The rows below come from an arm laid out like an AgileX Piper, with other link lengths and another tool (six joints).
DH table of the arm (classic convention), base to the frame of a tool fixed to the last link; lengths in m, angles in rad. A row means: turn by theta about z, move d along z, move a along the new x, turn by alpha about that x. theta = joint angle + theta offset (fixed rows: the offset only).
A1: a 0, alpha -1.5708, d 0.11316, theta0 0
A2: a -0.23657, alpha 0, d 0, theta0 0.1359
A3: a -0.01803, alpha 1.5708, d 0, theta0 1.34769
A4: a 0, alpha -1.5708, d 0.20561, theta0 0
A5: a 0, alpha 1.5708, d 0, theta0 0
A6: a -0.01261, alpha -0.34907, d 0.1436, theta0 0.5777
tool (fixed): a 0, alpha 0, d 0.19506, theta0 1.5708
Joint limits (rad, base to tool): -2.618..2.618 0..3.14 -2.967..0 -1.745..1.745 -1.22..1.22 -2.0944..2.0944
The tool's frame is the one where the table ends.
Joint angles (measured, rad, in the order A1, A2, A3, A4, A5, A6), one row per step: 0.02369, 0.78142, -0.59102, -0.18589, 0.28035, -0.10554; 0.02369, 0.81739, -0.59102, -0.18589, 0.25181, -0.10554; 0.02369, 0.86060, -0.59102, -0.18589, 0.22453, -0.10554; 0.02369, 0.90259, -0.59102, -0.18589, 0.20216, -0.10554; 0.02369, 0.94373, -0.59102, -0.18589, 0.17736, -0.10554; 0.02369, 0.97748, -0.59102, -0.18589, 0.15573, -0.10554; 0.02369, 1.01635, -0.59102, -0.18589, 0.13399, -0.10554; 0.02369, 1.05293, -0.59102, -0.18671, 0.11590, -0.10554; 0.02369, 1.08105, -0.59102, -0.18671, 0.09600, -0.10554; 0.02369, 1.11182, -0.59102, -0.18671, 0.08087, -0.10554; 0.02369, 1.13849, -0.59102, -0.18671, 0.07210, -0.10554; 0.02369, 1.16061, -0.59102, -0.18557, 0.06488, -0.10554; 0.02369, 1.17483, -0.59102, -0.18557, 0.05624, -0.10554; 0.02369, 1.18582, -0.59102, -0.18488, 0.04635, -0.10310; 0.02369, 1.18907, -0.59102, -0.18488, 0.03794, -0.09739; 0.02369, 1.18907, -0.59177, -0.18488, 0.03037, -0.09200
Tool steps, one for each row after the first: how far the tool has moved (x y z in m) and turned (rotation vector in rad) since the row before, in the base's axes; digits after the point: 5 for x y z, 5 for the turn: 0.00558, 0.00185, -0.00485, 0.00045, 0.00793, 0.00524; 0.00593, 0.00179, -0.00830, 0.00042, 0.01641, 0.00498; 0.00515, 0.00148, -0.00963, 0.00036, 0.02002, 0.00405; 0.00507, 0.00163, -0.00879, 0.00071, 0.01679, 0.00445; 0.00411, 0.00141, -0.00700, 0.00082, 0.01252, 0.00384; 0.00419, 0.00142, -0.00923, 0.00084, 0.01753, 0.00382; 0.00343, 0.00118, -0.00963, -0.00004, 0.01881, 0.00343; 0.00317, 0.00129, -0.00567, 0.00120, 0.00860, 0.00342; 0.00255, 0.00099, -0.00833, 0.00076, 0.01593, 0.00257; 0.00151, 0.00057, -0.00860, 0.00028, 0.01806, 0.00147; 0.00114, 0.00046, -0.00713, 0.00127, 0.01506, 0.00067; 0.00118, 0.00055, -0.00346, 0.00061, 0.00574, 0.00141; 0.00141, 0.00055, -0.00159, 0.00353, 0.00133, -0.00002; 0.00129, 0.00036, 0.00140, 0.00574, -0.00493, -0.00164; 0.00132, 0.00032, 0.00289, 0.00548, -0.00810, -0.00158
